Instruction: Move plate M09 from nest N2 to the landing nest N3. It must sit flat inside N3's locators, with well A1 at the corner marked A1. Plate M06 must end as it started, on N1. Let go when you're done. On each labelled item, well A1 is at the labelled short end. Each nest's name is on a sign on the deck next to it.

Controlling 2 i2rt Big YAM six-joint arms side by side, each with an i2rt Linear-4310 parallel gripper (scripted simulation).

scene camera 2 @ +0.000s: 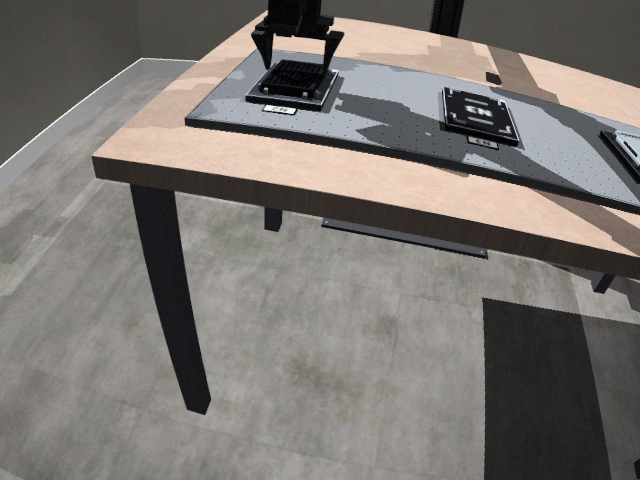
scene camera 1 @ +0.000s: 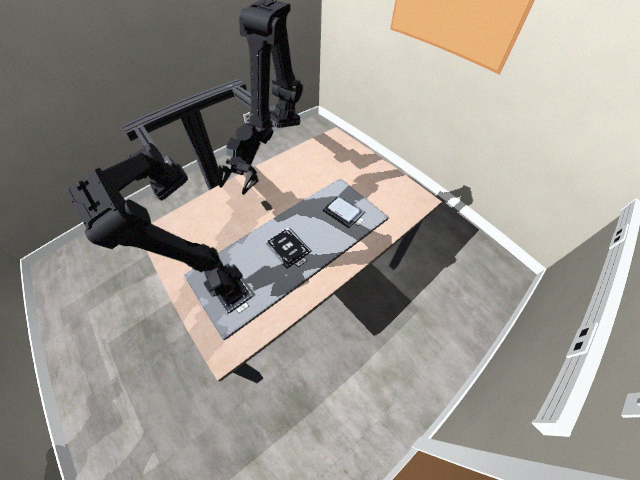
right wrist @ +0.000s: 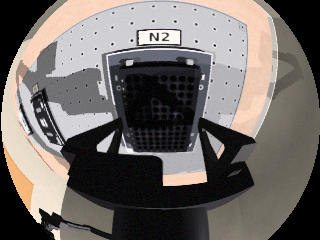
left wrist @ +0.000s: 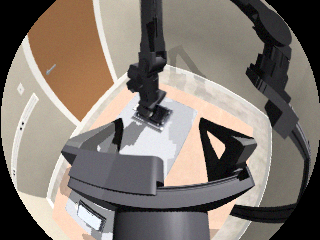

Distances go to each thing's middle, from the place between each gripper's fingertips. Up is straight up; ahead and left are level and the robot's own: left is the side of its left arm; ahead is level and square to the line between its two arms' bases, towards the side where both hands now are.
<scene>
Now: the nest N2 (scene camera 2: 326, 82) 3 cm below my right hand (scene camera 2: 295, 72).
Right now the nest N2 is 34 cm below my left hand, 20 cm to the right of it and 13 cm ahead of it.
</scene>
